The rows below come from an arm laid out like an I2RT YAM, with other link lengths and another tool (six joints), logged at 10 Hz.
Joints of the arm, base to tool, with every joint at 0 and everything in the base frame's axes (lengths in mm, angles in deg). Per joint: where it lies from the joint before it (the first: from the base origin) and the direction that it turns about. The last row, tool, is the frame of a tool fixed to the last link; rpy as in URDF.
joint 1: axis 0 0 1 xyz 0.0 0.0 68.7
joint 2: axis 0 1 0 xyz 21.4 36.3 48.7
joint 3: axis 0 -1 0 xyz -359.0 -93.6 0.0
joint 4: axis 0 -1 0 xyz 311.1 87.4 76.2
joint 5: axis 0 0 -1 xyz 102.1 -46.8 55.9
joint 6: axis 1 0 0 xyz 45.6 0.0 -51.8
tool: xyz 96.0 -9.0 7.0 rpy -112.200 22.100 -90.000
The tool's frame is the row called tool.
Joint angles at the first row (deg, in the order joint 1, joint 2, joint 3, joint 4, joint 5, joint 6):
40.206 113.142 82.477 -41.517 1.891 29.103
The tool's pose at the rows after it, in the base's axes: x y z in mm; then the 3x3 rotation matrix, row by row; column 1 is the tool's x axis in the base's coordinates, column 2 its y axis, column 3 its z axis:
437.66 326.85 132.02; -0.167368 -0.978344 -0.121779; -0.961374 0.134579 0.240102; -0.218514 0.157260 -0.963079
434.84 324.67 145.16; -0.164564 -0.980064 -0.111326; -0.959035 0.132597 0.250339; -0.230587 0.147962 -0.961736
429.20 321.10 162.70; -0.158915 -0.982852 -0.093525; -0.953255 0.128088 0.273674; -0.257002 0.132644 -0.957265
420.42 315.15 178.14; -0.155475 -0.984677 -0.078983; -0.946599 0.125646 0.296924; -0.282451 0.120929 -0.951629
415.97 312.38 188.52; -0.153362 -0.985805 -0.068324; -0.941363 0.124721 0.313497; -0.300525 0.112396 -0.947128
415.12 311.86 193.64; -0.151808 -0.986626 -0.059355; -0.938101 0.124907 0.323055; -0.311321 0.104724 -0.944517
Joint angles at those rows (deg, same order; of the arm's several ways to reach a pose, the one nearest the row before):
40.206 112.202 82.477 -42.391 2.000 29.103
40.206 110.607 82.412 -43.048 1.934 29.102
40.206 107.940 81.493 -43.069 1.563 29.168
40.205 104.902 79.853 -42.915 1.104 29.386
40.206 103.154 79.176 -42.872 0.798 29.584
40.205 102.432 78.958 -42.611 0.732 29.692

